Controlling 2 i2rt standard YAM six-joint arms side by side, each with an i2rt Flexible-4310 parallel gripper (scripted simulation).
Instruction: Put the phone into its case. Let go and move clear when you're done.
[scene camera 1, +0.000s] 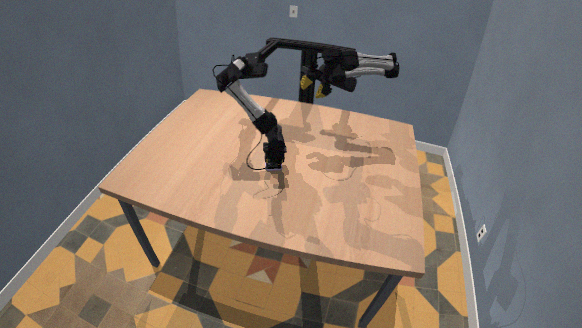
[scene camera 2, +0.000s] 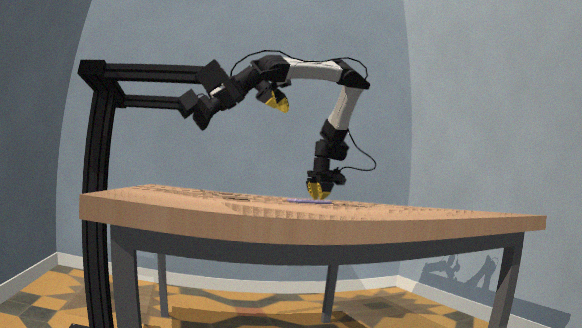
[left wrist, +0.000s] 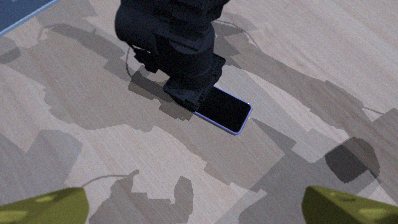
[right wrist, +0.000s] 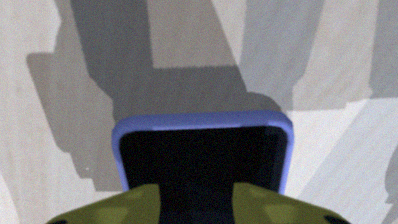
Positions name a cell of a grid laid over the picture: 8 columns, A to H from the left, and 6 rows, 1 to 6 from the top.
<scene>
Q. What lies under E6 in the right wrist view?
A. My right gripper.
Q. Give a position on a blue-purple case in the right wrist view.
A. At F4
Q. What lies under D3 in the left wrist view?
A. My right gripper.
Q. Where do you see a black phone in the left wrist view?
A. E3
</scene>
